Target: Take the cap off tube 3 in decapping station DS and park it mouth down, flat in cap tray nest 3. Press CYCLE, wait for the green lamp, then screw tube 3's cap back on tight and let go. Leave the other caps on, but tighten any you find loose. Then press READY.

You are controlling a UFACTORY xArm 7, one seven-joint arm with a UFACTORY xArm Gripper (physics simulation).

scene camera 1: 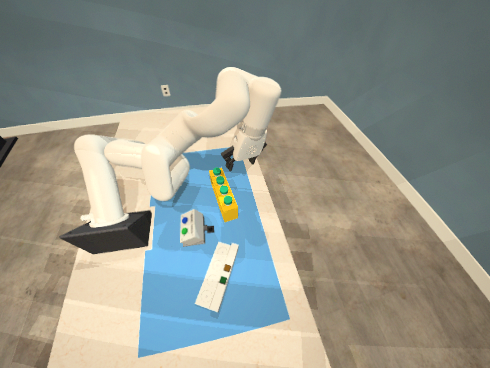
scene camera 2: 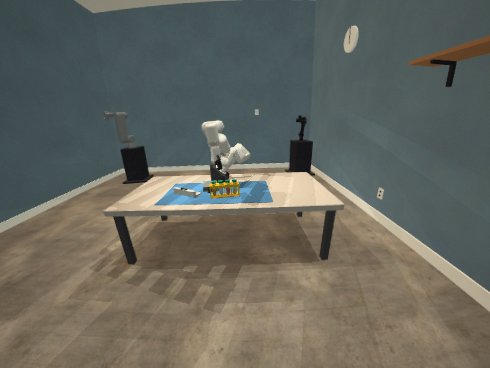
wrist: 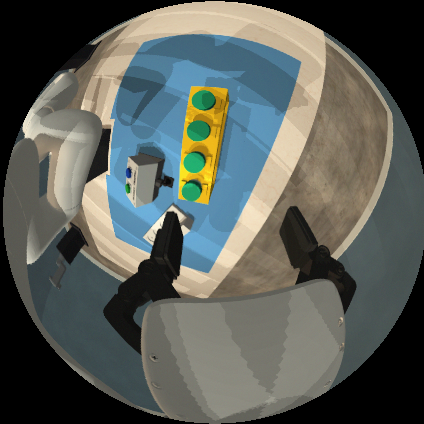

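Where they show: gripper, fingertip midpoint: (scene camera 1: 240, 164) (scene camera 2: 218, 167) (wrist: 234, 221); arm's base, link origin: (scene camera 1: 110, 221).
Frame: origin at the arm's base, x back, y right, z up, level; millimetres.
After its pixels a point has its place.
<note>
Several green caps (scene camera 1: 224, 190) {x -439, y 19, z 27 mm} (wrist: 194, 162) {x -442, y 9, z 27 mm} sit in a row on tubes in the yellow rack (scene camera 1: 230, 214) {x -439, y 94, z -40 mm} (scene camera 2: 216, 196) {x -454, y 49, z -89 mm} (wrist: 220, 95) {x -459, y -110, z 1 mm}. I cannot tell from these frames whether any cap is loose. The white cap tray (scene camera 1: 207, 295) {x -280, y 339, z -86 mm} (wrist: 161, 222) {x -326, y 253, z -88 mm} shows ring marks and no cap on it; my finger hides part of it in the wrist view. Beside its rings are an amber square (scene camera 1: 227, 268) {x -368, y 287, z -40 mm} and a dark green square (scene camera 1: 223, 280) {x -344, y 319, z -40 mm}. The grey box (scene camera 1: 197, 230) {x -301, y 127, z -24 mm} (wrist: 146, 182) {x -314, y 91, z -35 mm} has a blue button (scene camera 1: 184, 220) {x -261, y 70, z -24 mm} (wrist: 128, 173) {x -270, y 66, z -20 mm} and a green button (scene camera 1: 184, 231) {x -254, y 116, z -23 mm} (wrist: 128, 188) {x -264, y 109, z -21 mm}. My gripper (scene camera 1: 241, 165) {x -504, y 14, z 149 mm} (wrist: 234, 221) {x -504, y 14, z 149 mm} is open and empty, above and beyond the rack's far end.
A black stub (scene camera 1: 210, 229) {x -347, y 112, z -82 mm} (wrist: 168, 181) {x -352, y 104, z -87 mm} sticks out from the box toward the rack side. The blue mat (scene camera 1: 165, 320) {x -134, y 365, z -94 mm} (scene camera 2: 257, 192) {x -430, y -273, z -94 mm} (wrist: 250, 100) {x -514, y -137, z -94 mm} lies under the rack, box and tray. The arm's black base (scene camera 1: 112, 240) {x -14, y 84, z 4 mm} stands beside the mat. The table edge runs along the rack's outer side.
</note>
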